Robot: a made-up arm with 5 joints.
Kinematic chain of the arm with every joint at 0, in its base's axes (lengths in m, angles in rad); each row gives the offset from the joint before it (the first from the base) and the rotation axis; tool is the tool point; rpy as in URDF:
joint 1: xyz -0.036 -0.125 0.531 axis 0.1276 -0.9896 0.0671
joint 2: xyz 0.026 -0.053 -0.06 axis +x
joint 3: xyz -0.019 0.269 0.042 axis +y
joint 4: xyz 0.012 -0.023 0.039 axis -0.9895 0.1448 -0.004
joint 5: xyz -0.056 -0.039 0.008 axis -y
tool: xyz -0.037 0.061 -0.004 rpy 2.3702 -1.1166 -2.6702
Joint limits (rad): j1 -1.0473..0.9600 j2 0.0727..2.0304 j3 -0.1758..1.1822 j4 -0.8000..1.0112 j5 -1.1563..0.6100
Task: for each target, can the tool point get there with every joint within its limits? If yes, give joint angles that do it. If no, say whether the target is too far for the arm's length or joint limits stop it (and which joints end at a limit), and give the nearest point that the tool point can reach.
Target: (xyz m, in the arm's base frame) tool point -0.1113 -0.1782 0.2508
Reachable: no: joint limits stop it (at a limit: joint 1, joint 2, joint 3, joint 4) | nearest point -0.1460 -0.3848 0.5129 | short by 0.336 m
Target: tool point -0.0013 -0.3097 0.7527
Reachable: yes | joints -0.4615 1.7176 0.1634 0.7613 -0.5915
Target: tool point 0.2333 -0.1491 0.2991
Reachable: no: joint limits stop it (at a limit: joint 1, joint 3, joint 5) | nearest point 0.1681 -0.0763 0.5805 | short by 0.298 m
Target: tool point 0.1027 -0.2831 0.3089
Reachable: no: joint limits stop it (at a limit: joint 1, joint 3, joint 4, joint 5) | nearest point 0.0818 -0.3875 0.5790 | short by 0.290 m
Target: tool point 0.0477 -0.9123 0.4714
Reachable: no: too far | nearest point -0.0917 -0.4374 0.5781 | short by 0.506 m
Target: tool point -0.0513 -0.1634 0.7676
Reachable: yes | joints -0.1216 1.1519 0.4983 -0.5265 0.3901
